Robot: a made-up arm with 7 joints.
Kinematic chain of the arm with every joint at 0, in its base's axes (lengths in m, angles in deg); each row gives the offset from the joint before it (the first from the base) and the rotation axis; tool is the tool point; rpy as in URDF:
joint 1: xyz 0 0 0.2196 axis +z
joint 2: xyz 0 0 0 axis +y
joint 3: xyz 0 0 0.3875 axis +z
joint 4: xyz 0.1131 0 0 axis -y
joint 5: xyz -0.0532 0 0.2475 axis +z
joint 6: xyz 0 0 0 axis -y
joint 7: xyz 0.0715 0 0 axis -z
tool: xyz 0 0 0 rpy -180 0 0
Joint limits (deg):
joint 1: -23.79..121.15
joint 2: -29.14..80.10
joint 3: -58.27..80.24
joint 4: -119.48..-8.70
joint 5: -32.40..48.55
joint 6: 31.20..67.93
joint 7: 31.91..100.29
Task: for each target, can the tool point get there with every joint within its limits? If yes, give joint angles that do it. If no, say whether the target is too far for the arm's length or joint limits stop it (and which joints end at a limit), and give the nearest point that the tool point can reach.
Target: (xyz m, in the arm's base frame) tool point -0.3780 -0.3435 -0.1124
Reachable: no: joint limits stop it (at a limit: joint 1, joint 2, joint 4) | nearest point -0.4261 0.0690 0.0617 | short by 0.450 m
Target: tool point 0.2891 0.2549 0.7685
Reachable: yes | joints 7.87 0.78 35.80 -62.66 -21.10 65.08 40.71
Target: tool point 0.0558 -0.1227 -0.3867
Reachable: no: joint limits stop it (at a limit: joint 1, joint 2, joint 4, joint 6) | nearest point 0.2696 -0.1819 -0.1255 | short by 0.343 m
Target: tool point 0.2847 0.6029 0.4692
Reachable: yes | joints 58.69 51.30 15.75 -25.48 12.19 58.84 93.26
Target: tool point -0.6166 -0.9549 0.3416
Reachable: no: too far | nearest point -0.2838 -0.3415 0.5659 | short by 0.733 m
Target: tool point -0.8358 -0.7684 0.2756
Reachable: no: too far | nearest point -0.3195 -0.2937 0.5263 | short by 0.745 m
